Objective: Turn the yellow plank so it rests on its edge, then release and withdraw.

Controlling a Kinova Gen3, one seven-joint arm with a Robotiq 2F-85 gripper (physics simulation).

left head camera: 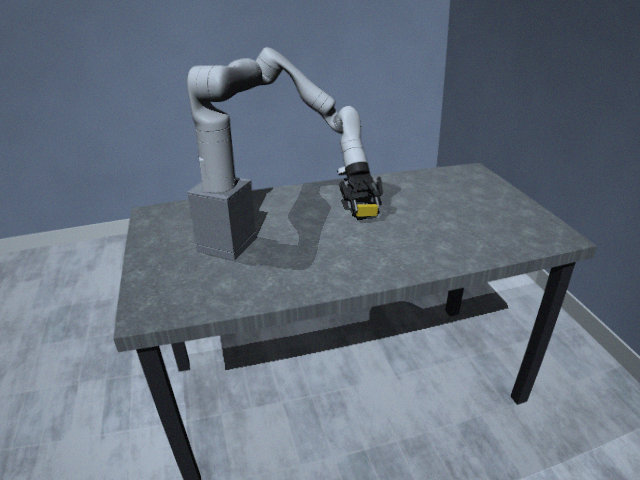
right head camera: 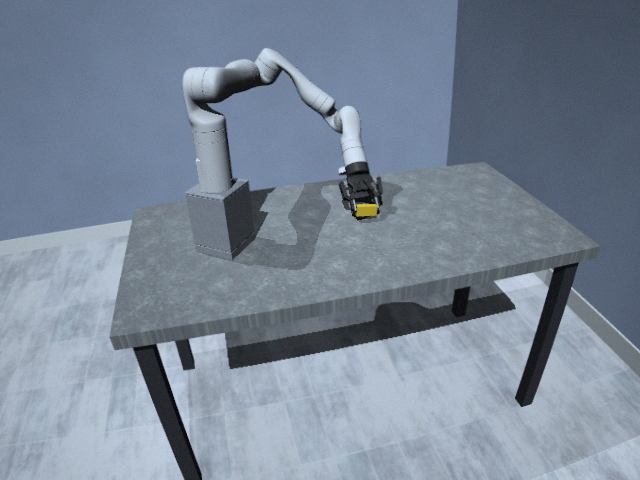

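The yellow plank (left head camera: pixel 367 210) (right head camera: pixel 366 210) is between the fingertips of my gripper (left head camera: pixel 367 209) (right head camera: pixel 367 209), over the back half of the table right of the arm's base. Its broad yellow face points towards the cameras and looks close to upright, with its long side running left to right. My gripper is shut on the plank, with one finger at its left end and one at its right end, and tilts down towards the front. The plank's lower edge is low over the table top; whether it touches the table I cannot tell.
The grey table (left head camera: pixel 413 258) (right head camera: pixel 413 258) carries the arm's box-shaped base (left head camera: pixel 214 222) (right head camera: pixel 211 222) on its left part. The arm arches over the table from there. The table's back edge runs close behind my gripper, with a blue wall (left head camera: pixel 310 31) (right head camera: pixel 320 31) beyond it.
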